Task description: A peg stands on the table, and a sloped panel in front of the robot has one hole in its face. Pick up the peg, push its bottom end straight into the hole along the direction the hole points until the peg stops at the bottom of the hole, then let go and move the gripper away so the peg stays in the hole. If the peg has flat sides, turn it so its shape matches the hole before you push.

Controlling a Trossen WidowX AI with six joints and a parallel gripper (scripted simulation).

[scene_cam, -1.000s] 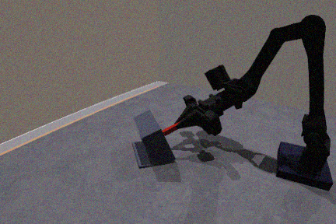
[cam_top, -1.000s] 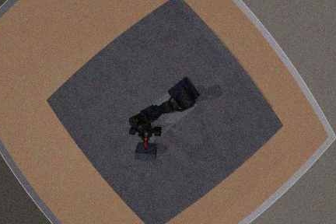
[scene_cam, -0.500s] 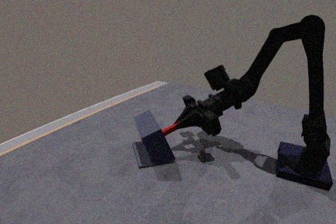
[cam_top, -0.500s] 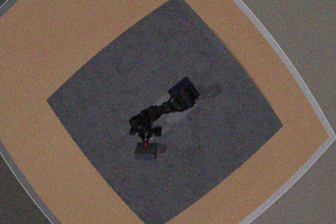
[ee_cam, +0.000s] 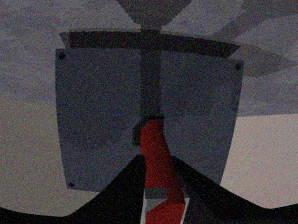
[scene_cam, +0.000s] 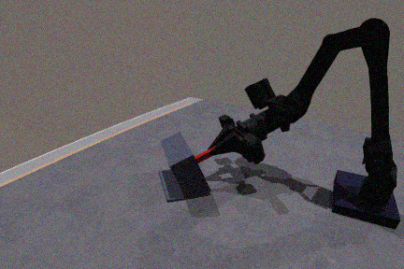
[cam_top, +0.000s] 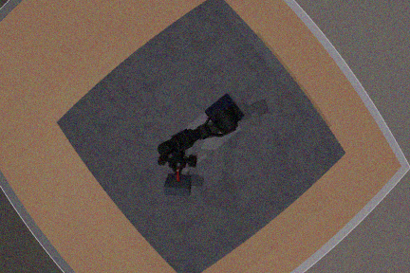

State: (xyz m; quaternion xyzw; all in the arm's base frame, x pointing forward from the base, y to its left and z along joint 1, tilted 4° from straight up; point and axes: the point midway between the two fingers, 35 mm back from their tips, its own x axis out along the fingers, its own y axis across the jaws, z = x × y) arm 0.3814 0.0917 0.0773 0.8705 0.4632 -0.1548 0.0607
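Now: gripper tip 30 mm short of the sloped grey panel, 50 mm to the right of it and 30 mm above it. Round my gripper tip: red peg 10 mm behind, 10 mm to the right, 10 mm above.
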